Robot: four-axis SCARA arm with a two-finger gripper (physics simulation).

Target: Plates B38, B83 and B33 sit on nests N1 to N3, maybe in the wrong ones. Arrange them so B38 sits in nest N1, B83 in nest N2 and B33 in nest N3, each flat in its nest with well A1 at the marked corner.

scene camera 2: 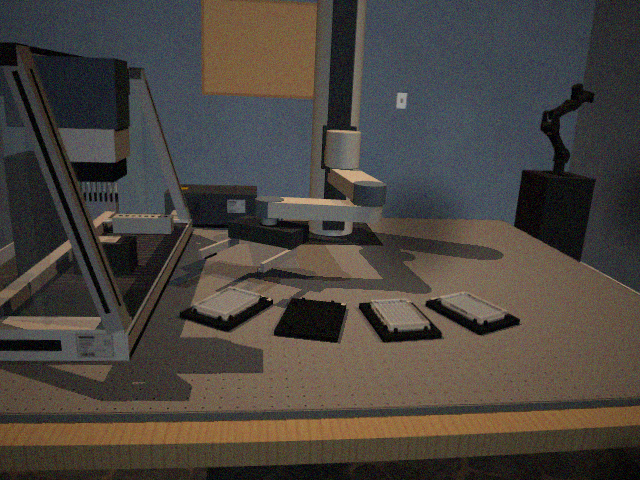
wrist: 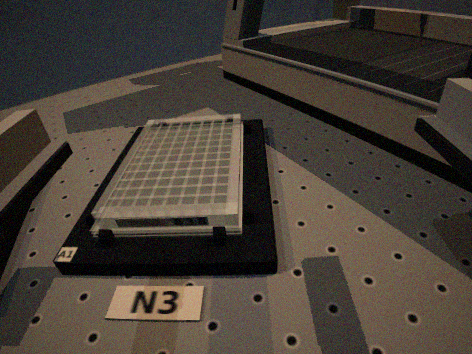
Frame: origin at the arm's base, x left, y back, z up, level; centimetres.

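Seen in the pictures: gripper, fingertip midpoint: (scene camera 2: 230,261) (wrist: 237,114); arm's base, link origin: (scene camera 2: 329,235).
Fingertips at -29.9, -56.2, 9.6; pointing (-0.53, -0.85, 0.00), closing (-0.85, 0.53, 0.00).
Note:
Pixels of each thing's top centre, then the offset from my fingertips to it, as dx, dy, dz. "spot": a spot on its surface instead.
- clear-lidded plate, top centre: (wrist: 180,154) (scene camera 2: 228,299) +0.1, -8.1, -5.7
- black nest N3, top centre: (wrist: 181,159) (scene camera 2: 228,301) +0.1, -8.1, -6.1
- nest's A1 mark, top centre: (wrist: 66,254) +8.8, -4.9, -7.1
- black nest, top centre: (scene camera 2: 312,311) +17.4, -13.4, -6.1
- dark box, surface spot: (scene camera 2: 219,205) spot: -7.2, +59.7, -0.6
- N3 label, surface spot: (wrist: 155,303) spot: +5.4, +0.0, -8.1
My gripper (scene camera 2: 233,259) (wrist: 237,114) is open and empty, above and behind the leftmost nest in the scene view; its fingers stand wide at either side of the wrist view. In the wrist view a clear-lidded plate (scene camera 2: 227,302) (wrist: 175,170) sits on the black nest N3 (scene camera 2: 249,313) (wrist: 259,200), the leftmost in the scene view. The nest's A1 mark (wrist: 67,254) is at its near left corner. Two more plates (scene camera 2: 399,314) (scene camera 2: 475,305) sit on the two right-hand nests. A black nest (scene camera 2: 311,319) second from left is empty. No plate codes are readable.
A framed instrument (scene camera 2: 74,206) with a row of tips stands at the left; its base edge (wrist: 320,97) is at the right of the wrist view. A dark box (scene camera 2: 219,205) stands behind the gripper. An N3 label (wrist: 155,303) lies before that nest.

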